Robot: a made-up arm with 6 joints.
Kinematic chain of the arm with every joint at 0, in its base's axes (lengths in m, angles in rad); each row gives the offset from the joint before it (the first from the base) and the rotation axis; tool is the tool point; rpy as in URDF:
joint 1: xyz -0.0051 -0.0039 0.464 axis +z
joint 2: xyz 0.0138 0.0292 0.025 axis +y
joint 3: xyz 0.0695 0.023 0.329 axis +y
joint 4: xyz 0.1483 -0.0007 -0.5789 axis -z
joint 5: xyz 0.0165 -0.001 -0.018 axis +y
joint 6: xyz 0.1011 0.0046 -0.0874 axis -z
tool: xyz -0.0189 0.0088 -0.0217 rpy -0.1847 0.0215 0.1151
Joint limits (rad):
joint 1: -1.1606..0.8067
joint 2: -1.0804..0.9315
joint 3: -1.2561..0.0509
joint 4: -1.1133..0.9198
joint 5: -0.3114..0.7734
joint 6: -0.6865..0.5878
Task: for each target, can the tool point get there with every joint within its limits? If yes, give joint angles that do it. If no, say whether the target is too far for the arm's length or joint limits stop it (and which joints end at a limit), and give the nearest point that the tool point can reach.
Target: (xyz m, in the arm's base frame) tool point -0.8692 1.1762 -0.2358
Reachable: no: too far | nearest point 0.0475 0.3152 -0.0677 | short by 1.269 m
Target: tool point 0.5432 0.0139 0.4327
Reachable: yes | joints -0.0851 -0.5919 -0.2434 0.0668 0.6360 0.0950
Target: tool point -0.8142 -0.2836 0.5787
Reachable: no: joint limits stop it (at a limit: joint 2, joint 3, joint 4, joint 5, joint 6) | nearest point -0.2236 -0.0794 0.1107 | short by 0.781 m
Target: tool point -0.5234 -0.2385 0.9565
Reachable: no: joint limits stop it (at a limit: joint 1, joint 2, joint 4, joint 5, joint 6) | nearest point 0.0526 -0.2631 1.2079 | short by 0.629 m
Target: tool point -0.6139 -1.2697 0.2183
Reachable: no: too far | nearest point 0.2787 -0.7829 0.2454 | short by 1.017 m
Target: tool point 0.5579 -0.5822 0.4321
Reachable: yes | joints -0.9048 0.1873 -0.9507 -0.2001 0.2014 0.3589
